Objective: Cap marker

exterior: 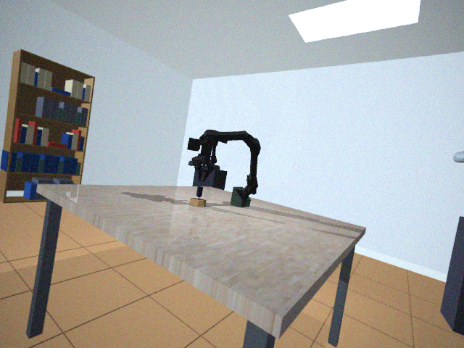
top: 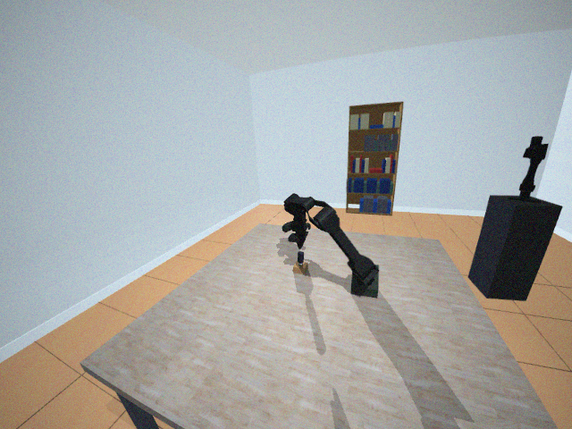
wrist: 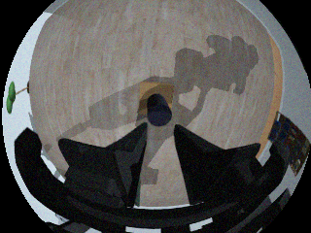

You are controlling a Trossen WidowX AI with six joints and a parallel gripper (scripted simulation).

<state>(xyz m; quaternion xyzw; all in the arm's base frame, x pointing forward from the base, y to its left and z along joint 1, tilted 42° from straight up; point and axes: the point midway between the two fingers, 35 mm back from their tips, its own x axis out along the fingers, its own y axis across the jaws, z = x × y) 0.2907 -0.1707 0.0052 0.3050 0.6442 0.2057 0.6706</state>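
My gripper tip is now 5 cm above the marker cap.
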